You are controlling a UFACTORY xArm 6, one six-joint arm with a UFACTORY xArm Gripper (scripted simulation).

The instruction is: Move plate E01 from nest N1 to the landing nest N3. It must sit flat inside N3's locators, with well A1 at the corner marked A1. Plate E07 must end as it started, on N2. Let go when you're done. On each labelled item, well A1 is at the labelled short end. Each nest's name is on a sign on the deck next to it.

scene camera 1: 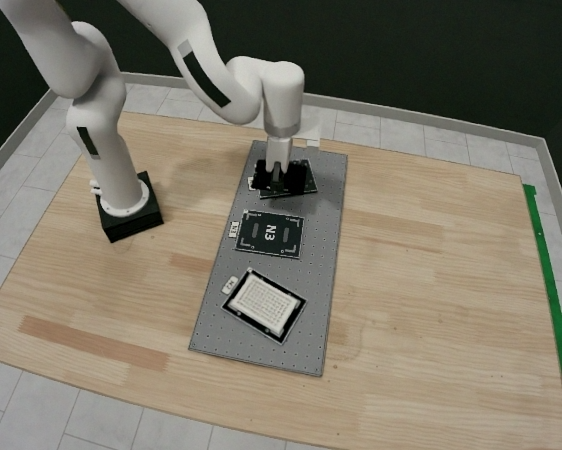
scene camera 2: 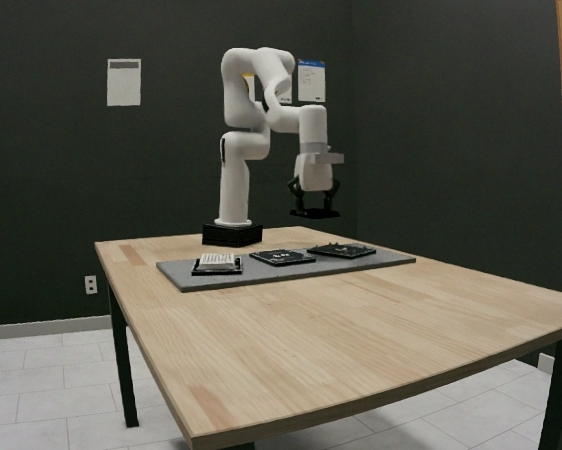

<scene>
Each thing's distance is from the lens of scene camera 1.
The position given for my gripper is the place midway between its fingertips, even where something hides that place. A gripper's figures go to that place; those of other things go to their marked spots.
my gripper point(scene camera 1: 279, 176): 0.85 m
white well plate point(scene camera 1: 267, 317): 0.78 m
</scene>
